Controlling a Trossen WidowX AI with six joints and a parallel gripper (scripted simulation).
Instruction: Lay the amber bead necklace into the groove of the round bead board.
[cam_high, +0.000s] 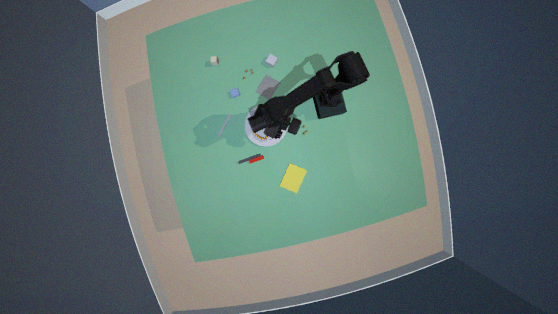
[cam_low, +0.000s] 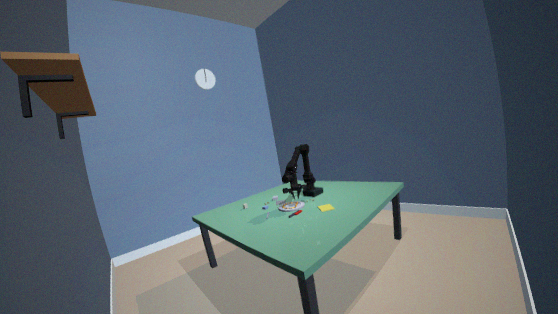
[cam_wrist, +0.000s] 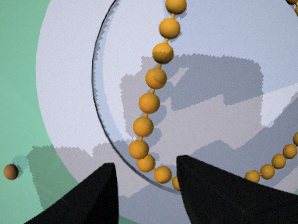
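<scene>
Right now the round grey bead board is 6 cm ahead of my gripper tip and 3 cm below it. Also, from my gripper tip: blue block (20 cm ahead, 16 cm to the right, 3 cm below); red-handled tool (16 cm to the left, 12 cm ahead, 4 cm below); grey plate (18 cm to the right, 4 cm below, 4 cm ahead).
</scene>
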